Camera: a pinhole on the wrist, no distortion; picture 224 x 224 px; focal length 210.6 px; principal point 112.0 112.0 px. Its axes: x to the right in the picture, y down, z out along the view. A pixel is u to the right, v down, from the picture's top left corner.
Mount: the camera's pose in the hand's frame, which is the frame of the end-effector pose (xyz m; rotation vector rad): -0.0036 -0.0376 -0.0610 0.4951 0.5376 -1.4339
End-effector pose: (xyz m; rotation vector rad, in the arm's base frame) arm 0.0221 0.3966 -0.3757 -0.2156 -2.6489 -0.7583
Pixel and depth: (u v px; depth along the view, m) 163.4 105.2 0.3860
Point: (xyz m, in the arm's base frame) -0.1293 0.2003 -0.6844
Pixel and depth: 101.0 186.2 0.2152
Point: -0.1271 0.3306 -0.5080
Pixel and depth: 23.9 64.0 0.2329
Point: -0.0149 0.4003 -0.5910
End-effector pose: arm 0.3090 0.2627 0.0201 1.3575 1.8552 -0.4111
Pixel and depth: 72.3 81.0 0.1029
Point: 0.2445 0.1994 -0.0052
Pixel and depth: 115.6 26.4 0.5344
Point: 0.1186 -0.2428 -0.1333
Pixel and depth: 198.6 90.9 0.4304
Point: -0.0263 -0.0244 -0.1575
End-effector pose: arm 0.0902 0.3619 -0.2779 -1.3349 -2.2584 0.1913
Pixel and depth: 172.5 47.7 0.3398
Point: -0.2069 0.1407 -0.3122
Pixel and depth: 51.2 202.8 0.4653
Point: -0.3406 0.4892 -0.4634
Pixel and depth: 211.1 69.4 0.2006
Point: -0.1034 0.2215 -0.2339
